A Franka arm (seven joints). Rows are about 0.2 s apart.
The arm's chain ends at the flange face. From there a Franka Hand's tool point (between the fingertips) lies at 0.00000 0.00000 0.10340 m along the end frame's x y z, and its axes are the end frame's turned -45 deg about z.
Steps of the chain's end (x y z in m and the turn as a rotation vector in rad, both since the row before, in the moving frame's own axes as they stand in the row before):
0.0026, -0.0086, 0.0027, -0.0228, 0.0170, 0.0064
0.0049, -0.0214, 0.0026, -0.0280, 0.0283, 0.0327
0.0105, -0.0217, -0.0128, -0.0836, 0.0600, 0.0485
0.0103, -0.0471, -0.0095, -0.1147, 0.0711, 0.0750
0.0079, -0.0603, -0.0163, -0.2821, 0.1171, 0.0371
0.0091, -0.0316, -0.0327, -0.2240, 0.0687, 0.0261
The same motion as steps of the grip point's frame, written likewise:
0.0075, -0.0013, 0.0027, -0.0281, -0.0041, 0.0064
0.0186, -0.0076, 0.0025, -0.0398, 0.0002, 0.0327
0.0208, 0.0025, -0.0133, -0.1015, -0.0167, 0.0485
0.0369, -0.0126, -0.0104, -0.1314, -0.0308, 0.0750
0.0358, -0.0085, -0.0211, -0.2823, -0.1167, 0.0371
0.0173, 0.0051, -0.0355, -0.2070, -0.1098, 0.0261

